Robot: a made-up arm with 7 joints.
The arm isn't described. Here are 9 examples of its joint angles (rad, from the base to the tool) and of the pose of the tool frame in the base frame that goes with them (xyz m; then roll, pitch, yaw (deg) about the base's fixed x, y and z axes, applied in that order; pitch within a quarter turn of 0, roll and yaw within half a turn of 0).
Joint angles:
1: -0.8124 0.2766 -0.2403 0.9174 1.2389 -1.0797 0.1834
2: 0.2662 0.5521 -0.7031 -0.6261 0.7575 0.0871 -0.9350
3: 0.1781 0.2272 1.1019 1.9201 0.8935 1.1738 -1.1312
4: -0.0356 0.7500 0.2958 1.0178 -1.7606 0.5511 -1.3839
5: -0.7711 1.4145 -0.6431 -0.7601 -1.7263 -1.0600 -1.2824
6: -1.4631 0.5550 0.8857 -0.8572 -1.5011 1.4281 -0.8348
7: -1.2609 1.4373 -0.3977 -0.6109 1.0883 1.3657 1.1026
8: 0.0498 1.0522 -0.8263 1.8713 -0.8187 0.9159 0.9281
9: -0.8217 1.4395 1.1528 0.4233 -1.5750 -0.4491 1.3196
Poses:
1: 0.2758 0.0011 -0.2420 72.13 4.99 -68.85
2: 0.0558 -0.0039 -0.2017 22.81 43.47 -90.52
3: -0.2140 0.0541 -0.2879 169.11 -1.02 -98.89
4: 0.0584 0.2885 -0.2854 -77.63 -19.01 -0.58
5: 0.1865 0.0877 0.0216 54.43 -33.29 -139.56
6: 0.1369 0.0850 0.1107 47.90 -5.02 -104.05
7: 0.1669 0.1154 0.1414 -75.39 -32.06 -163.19
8: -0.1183 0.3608 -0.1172 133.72 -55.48 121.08
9: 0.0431 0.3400 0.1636 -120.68 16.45 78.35
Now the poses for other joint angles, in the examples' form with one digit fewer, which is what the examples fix.
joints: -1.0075 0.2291 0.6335 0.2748 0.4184 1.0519 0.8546
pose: 0.320 0.145 -0.116 32.4 13.2 87.0
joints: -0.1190 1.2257 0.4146 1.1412 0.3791 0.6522 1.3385
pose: 0.045 0.411 -0.104 106.8 -66.0 88.1
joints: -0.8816 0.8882 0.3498 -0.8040 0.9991 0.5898 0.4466
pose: 0.149 0.121 0.099 -76.1 -67.4 169.6
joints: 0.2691 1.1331 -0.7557 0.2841 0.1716 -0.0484 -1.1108
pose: 0.001 0.224 -0.275 -83.8 41.3 -165.2
